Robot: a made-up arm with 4 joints.
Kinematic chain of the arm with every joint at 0, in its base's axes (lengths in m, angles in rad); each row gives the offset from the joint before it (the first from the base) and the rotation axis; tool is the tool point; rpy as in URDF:
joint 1: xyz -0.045 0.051 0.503 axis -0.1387 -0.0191 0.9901
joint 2: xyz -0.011 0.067 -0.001 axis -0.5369 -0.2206 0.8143
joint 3: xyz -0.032 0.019 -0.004 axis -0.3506 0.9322 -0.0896
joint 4: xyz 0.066 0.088 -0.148 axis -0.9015 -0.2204 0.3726
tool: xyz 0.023 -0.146 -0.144 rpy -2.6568 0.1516 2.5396
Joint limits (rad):
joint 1: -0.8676..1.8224
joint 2: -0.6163..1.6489
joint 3: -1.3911..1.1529
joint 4: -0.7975..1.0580
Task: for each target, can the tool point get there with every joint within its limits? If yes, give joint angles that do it. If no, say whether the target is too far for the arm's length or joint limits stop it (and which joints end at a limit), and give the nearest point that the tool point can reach.
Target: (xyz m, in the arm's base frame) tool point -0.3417 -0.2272 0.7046
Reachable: no: joint limits stop it (at a limit: joint 1, joint 2, joint 3, joint 4) | nearest point -0.2816 -0.0281 0.5352 | short by 0.268 m
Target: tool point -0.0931 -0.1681 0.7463
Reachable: no: joint limits stop it (at a limit: joint 1, joint 3, joint 4) | nearest point -0.0062 -0.0728 0.5751 | short by 0.214 m
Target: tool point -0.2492 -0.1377 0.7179
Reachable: no: joint limits stop it (at a limit: joint 1, joint 2, joint 3, joint 4) | nearest point -0.2816 -0.0281 0.5352 | short by 0.216 m
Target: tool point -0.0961 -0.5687 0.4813
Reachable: no: too far | nearest point -0.1225 -0.3424 0.3645 | short by 0.256 m
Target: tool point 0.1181 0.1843 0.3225
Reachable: yes | joints 0.3062 0.4862 -0.5113 0.2025
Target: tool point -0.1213 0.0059 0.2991
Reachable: yes | joints 0.3343 -0.4171 0.8352 0.8288
